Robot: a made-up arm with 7 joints.
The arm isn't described. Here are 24 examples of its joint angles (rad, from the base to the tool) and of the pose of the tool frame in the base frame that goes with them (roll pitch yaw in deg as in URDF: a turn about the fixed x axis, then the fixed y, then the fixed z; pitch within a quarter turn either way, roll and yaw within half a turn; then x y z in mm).
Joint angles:
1: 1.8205 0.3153 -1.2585 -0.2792 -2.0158 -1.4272 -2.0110
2: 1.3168 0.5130 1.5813 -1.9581 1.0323 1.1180 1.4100
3: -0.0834 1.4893 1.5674 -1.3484 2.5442 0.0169 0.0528
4: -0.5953 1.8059 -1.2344 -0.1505 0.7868 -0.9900 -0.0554
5: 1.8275 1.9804 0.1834 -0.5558 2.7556 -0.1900 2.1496
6: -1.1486 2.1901 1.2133 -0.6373 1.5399 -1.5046 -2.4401
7: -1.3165 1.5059 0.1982 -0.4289 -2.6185 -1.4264 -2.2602
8: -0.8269 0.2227 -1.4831 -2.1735 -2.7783 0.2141 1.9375
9: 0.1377 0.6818 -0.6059 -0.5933 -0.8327 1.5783 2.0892
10: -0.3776 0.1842 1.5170 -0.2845 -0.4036 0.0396 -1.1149
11: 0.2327 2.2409 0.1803 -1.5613 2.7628 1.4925 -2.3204
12: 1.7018 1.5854 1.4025 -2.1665 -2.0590 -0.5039 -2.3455
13: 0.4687 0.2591 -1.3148 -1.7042 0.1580 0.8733 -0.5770
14: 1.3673 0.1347 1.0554 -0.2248 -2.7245 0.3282 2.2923
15: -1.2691 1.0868 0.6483 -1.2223 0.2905 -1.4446 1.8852
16: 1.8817 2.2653 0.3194 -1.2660 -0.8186 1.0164 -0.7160
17: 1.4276 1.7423 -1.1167 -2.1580 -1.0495 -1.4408 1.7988
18: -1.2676 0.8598 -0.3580 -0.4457 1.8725 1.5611 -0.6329
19: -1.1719 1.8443 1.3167 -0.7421 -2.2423 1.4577 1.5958
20: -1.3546 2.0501 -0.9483 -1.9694 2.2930 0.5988 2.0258
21: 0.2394 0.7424 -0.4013 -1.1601 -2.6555 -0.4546 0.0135
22: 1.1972 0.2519 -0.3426 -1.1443 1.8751 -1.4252 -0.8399
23: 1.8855 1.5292 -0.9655 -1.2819 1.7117 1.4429 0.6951
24: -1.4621 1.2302 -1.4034 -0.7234 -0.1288 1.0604 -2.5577
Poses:
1: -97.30 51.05 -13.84 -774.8 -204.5 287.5
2: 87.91 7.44 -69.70 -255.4 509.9 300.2
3: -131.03 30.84 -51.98 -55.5 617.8 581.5
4: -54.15 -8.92 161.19 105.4 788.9 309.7
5: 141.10 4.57 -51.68 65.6 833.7 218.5
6: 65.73 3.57 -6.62 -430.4 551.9 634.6
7: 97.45 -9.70 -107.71 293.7 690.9 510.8
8: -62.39 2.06 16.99 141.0 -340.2 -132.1
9: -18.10 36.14 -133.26 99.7 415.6 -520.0
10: 26.51 -26.64 -178.62 306.9 285.5 -558.1
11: 31.52 -25.57 48.91 442.5 350.7 454.2
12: 41.94 2.30 178.31 324.6 406.4 217.2
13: 62.84 -8.91 73.13 -116.6 -309.3 -358.2
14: -56.61 -38.39 -63.55 -788.5 31.8 -76.5
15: -55.28 5.04 -20.75 312.4 507.7 538.2
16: 146.21 -13.54 -100.68 250.5 674.0 -97.8
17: -170.85 12.91 113.68 -301.8 275.2 76.1
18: 79.71 12.31 128.71 738.2 316.4 229.4
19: 91.21 17.06 33.22 -263.9 670.8 583.8
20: 149.98 -28.88 -161.85 317.0 332.5 437.5
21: 91.66 -53.61 -51.05 166.1 362.3 -455.2
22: -7.54 10.29 -115.24 -421.2 33.6 -400.1
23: -66.59 26.72 9.30 -567.0 409.9 274.7
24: 170.87 7.41 -67.01 654.9 428.9 260.5
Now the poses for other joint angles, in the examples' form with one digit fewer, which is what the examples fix.
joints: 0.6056 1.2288 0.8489 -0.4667 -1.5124 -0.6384 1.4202
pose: 1.5 -23.2 -160.6 -77 799 58
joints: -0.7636 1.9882 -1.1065 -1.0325 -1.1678 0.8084 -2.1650
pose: 155.2 67.1 -74.8 266 684 346
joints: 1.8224 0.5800 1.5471 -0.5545 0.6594 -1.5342 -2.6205
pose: 171.2 35.6 -91.8 -652 349 496
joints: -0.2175 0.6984 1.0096 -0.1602 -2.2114 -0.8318 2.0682
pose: 70.8 -16.0 -166.5 215 585 -357
